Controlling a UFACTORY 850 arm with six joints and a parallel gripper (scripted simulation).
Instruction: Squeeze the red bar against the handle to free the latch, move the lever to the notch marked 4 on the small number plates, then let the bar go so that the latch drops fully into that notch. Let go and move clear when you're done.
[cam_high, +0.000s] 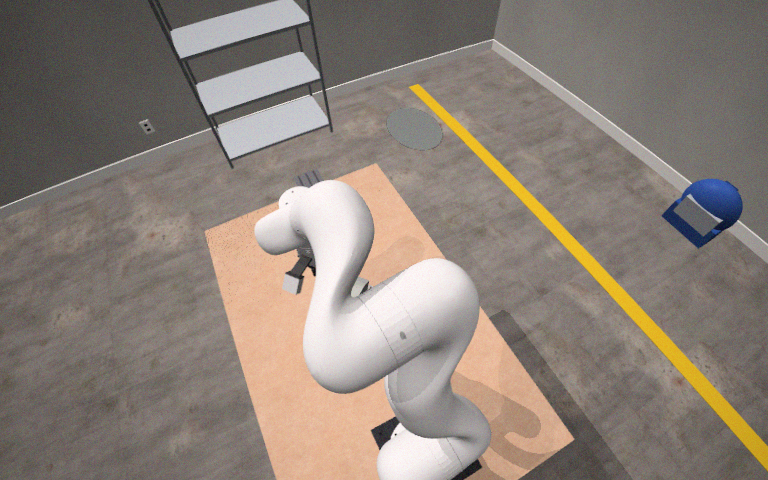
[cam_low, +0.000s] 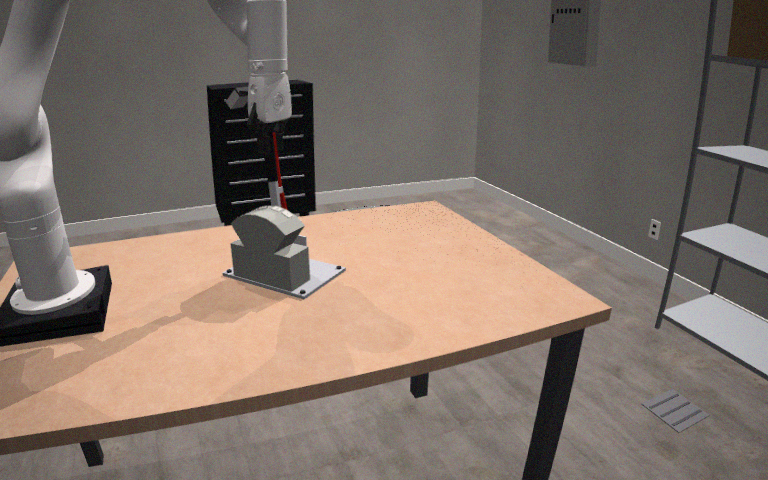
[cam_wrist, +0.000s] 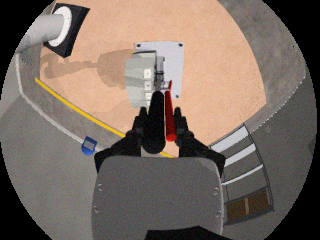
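The red bar lies 110 mm below my hand, 20 mm ahead of it and 10 mm to the left of it.
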